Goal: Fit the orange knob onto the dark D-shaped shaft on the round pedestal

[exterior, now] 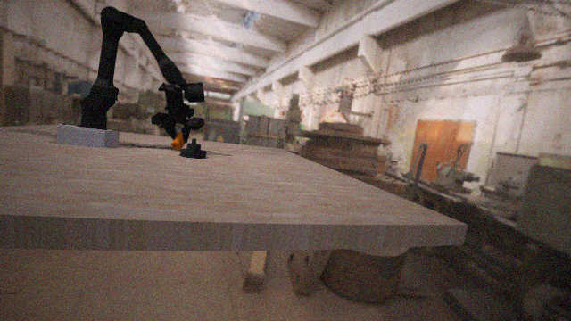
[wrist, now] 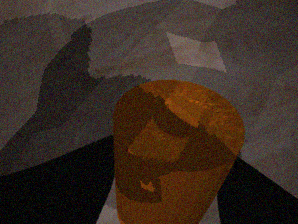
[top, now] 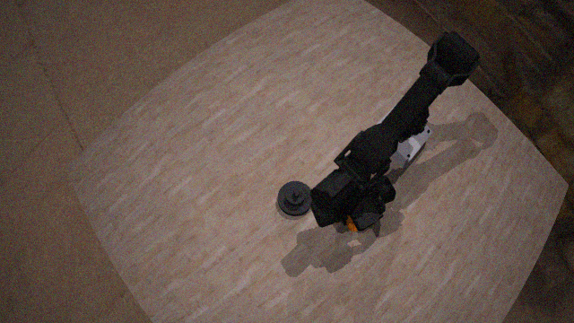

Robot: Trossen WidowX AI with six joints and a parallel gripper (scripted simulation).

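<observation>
Right now the orange knob is 1 cm to the right of my gripper tip. The rest, counted from my gripper tip: dark pedestal: 8 cm ahead, 13 cm to the right.
</observation>
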